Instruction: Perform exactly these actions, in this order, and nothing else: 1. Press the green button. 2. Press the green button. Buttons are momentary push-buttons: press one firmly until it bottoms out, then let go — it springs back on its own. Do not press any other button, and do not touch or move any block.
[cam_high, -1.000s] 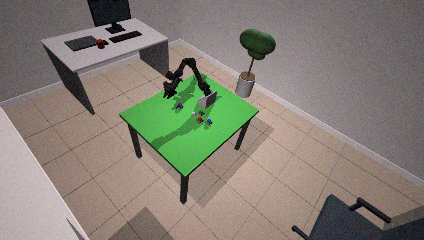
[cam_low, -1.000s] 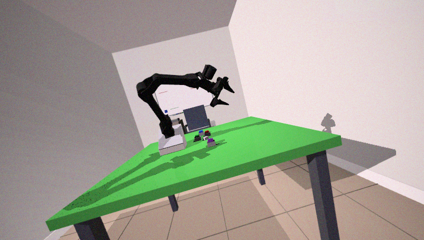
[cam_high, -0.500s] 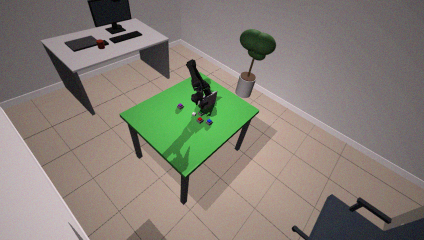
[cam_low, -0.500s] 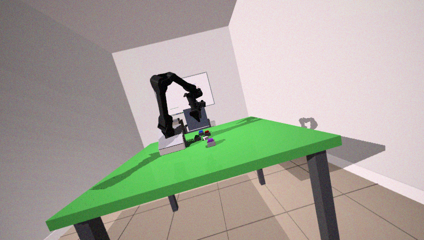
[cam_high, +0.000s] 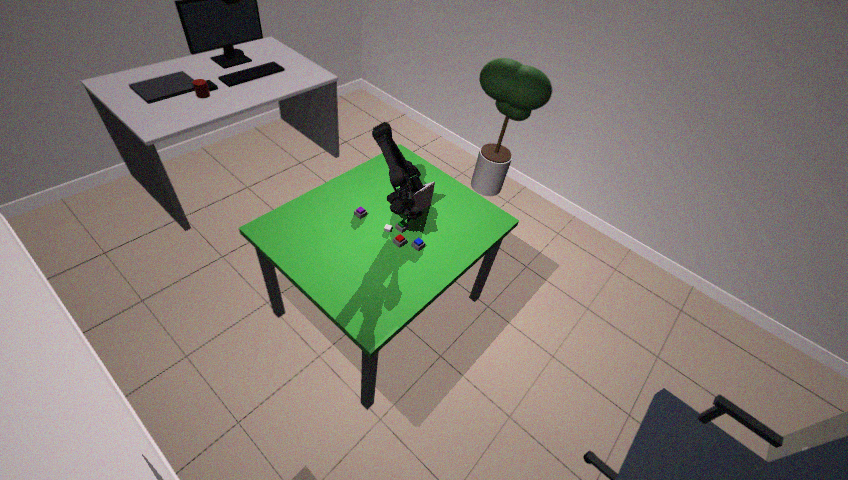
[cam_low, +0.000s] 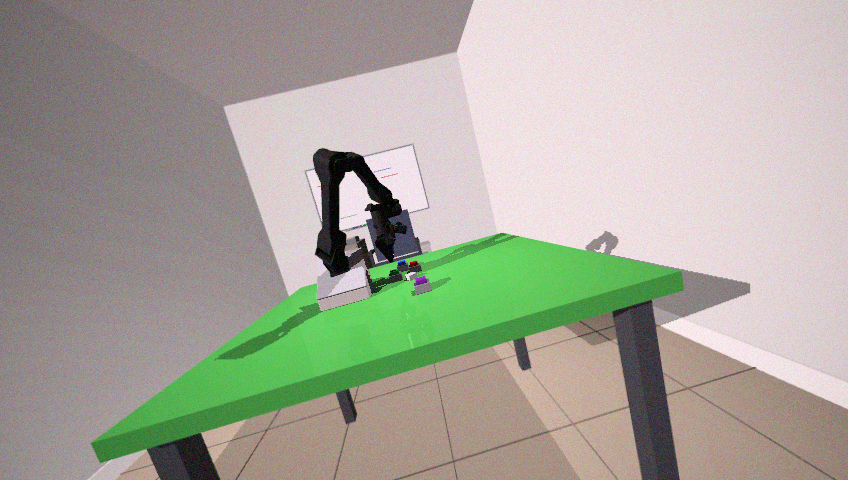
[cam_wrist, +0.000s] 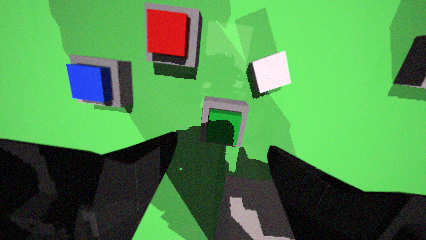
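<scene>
Right now the green button is 40 mm below my gripper tip. From my gripper tip the other things lie so: small grey block (50 mm ahead, 50 mm to the right, 70 mm below); red button (80 mm ahead, 50 mm to the left, 40 mm below); blue button (40 mm ahead, 130 mm to the left, 40 mm below).
</scene>
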